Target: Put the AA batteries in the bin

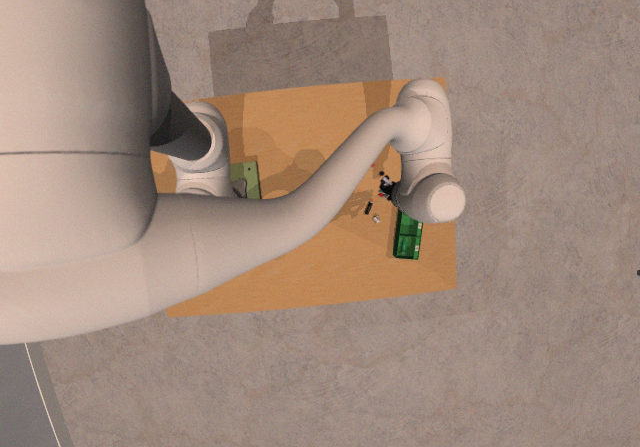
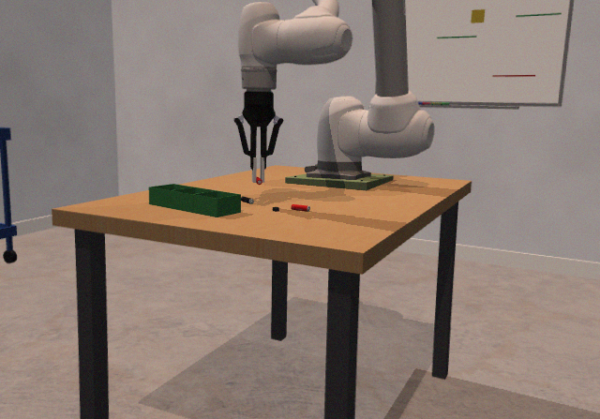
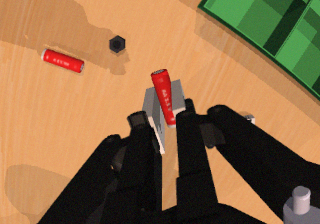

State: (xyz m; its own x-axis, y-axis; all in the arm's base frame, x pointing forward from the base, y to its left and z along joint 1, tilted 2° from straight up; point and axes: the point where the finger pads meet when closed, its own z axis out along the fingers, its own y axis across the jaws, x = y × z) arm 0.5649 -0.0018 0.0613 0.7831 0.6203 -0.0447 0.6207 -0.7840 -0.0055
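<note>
My hand is 8 cm short of the green AA battery, 22 cm to the left of it and 9 cm above it. From my hand the other things lie so: small white block (2 cm behind, 10 cm to the right, 9 cm below); then small black round piece (2 cm ahead, 6 cm to the left, 10 cm below); then black AA battery (4 cm behind, 6 cm to the right, 9 cm below).
</note>
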